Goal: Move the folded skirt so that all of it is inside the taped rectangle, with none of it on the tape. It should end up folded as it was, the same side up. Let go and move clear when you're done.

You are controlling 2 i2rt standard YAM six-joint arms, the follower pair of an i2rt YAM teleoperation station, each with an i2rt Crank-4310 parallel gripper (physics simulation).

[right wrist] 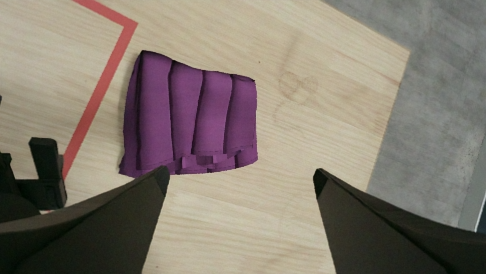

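The purple folded skirt [185,112] lies pleated on the table in the right wrist view, left of the middle. It is wholly outside the red taped rectangle [101,90], beside one of its sides, with a narrow strip of wood between skirt and tape. Its lower hem shows uneven, stepped layers. My right gripper [241,170] is open and empty, its fingertips wide apart around the level of the skirt's lower hem in the view. Part of my left gripper [47,172] shows at the left edge, over the tape; whether its fingers are open is unclear.
The wooden table [335,105] ends along a slanting edge at the right, with grey floor [440,100] beyond it. A pale metal strip shows at the far right. The rest of the taped rectangle runs out of view at the left.
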